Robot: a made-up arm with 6 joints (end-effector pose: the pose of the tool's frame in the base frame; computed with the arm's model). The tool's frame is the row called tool.
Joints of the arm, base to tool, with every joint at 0 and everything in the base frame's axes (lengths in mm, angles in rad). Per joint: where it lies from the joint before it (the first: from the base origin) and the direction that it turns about. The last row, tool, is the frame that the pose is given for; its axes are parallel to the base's.
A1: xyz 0 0 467.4 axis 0 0 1
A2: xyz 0 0 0 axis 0 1 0
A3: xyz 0 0 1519.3 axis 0 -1 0
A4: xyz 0 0 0 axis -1 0 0
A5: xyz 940.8 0 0 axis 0 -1 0
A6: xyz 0 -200.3 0 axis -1 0 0
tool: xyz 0 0 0
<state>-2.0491 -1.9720 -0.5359 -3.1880 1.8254 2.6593</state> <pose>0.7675 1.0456 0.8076 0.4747 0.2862 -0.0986 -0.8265</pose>
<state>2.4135 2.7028 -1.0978 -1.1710 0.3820 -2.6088</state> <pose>0.0409 0.0679 -0.1860 0.9457 0.1639 -0.2587 -0.1090</pose>
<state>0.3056 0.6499 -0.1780 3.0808 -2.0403 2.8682</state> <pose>1.4320 0.6614 0.9923 0.7965 0.2012 -0.5440 0.1710</pose>
Working (the frame after each row of the table, in the pose's form):
after A1: 0.0000 0.0000 0.4674 0.9883 0.0000 0.0000 0.1522
after A2: 0.0000 0.0000 0.4674 0.9366 -0.0486 0.3155 0.1442
after A3: 0.8767 0.2766 1.6770 0.9049 -0.0612 0.3975 0.1394
after A4: 0.8767 0.2766 1.6770 0.0337 0.9063 0.1272 -0.4016
after A5: 1.4836 0.4681 0.9841 0.0908 -0.8165 -0.0953 -0.5622
after A6: 1.4320 0.6614 0.9923 0.7965 0.2012 -0.5440 0.1710

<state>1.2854 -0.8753 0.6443 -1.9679 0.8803 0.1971</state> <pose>-0.3372 -0.8742 2.3710 0.0965 0.9372 0.0279 0.3341</pose>
Working (the frame after each row of the table, in the pose's form):
after A1: 0.0000 0.0000 0.4674 0.8005 0.0000 0.0000 0.5994
after A2: 0.0000 0.0000 0.4674 0.7250 0.2540 -0.3393 0.5429
after A3: -0.3284 -1.1192 1.4409 0.5803 0.4128 -0.5514 0.4345
after A4: -0.3284 -1.1192 1.4409 0.0224 -0.7118 -0.0565 -0.6997
after A5: -0.3148 -1.0730 2.3805 0.0038 0.9421 0.0607 0.3297
after A6: -0.3372 -0.8742 2.3710 0.0965 0.9372 0.0279 0.3341

